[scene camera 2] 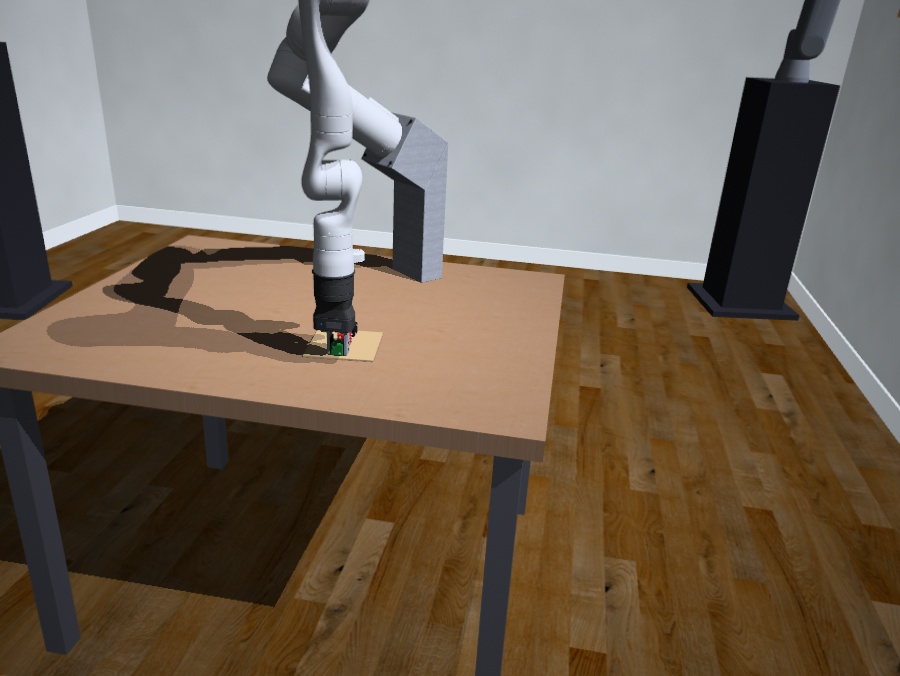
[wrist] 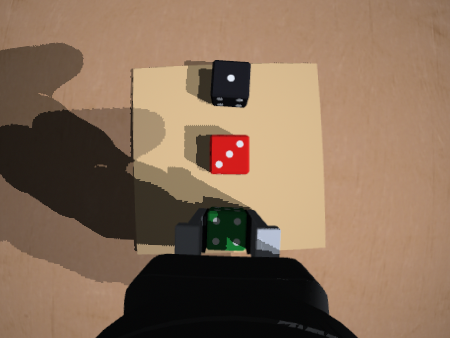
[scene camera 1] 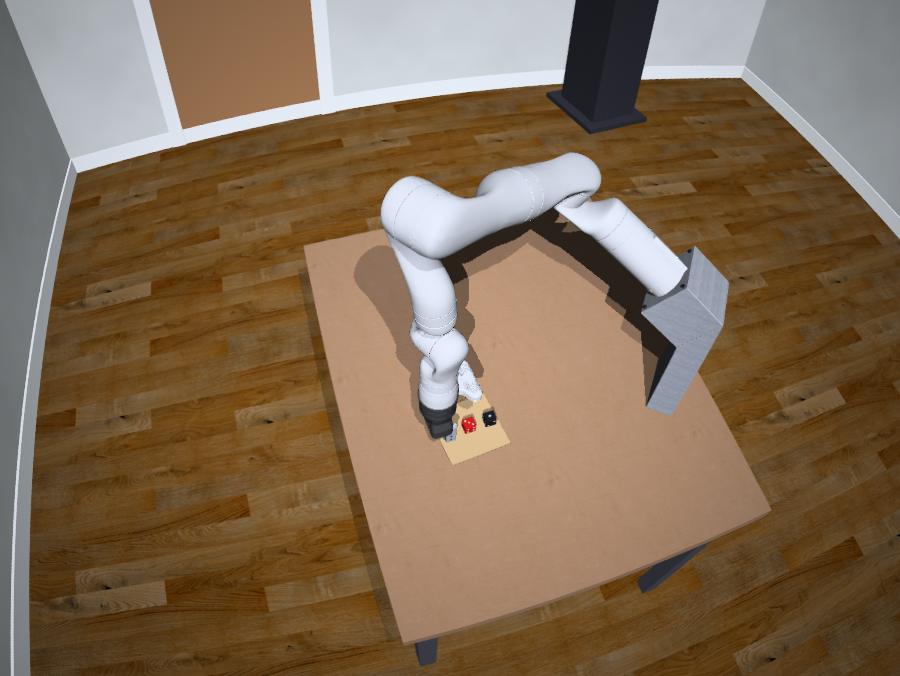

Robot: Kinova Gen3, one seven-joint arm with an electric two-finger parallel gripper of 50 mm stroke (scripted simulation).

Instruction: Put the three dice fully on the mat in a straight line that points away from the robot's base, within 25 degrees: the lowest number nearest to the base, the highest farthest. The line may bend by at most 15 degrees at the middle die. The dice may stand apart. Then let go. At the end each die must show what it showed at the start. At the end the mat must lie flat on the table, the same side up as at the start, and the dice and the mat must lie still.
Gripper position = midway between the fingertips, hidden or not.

In view: the gripper [scene camera 2: 338,352], a black die [wrist: 230,85], a green die [wrist: 226,227] and a mat [scene camera 1: 484,439].
The mat is seen too in scene camera 2 [scene camera 2: 364,345] and in the wrist view [wrist: 173,116]. The gripper also shows in the wrist view [wrist: 226,224] and in scene camera 1 [scene camera 1: 447,433].
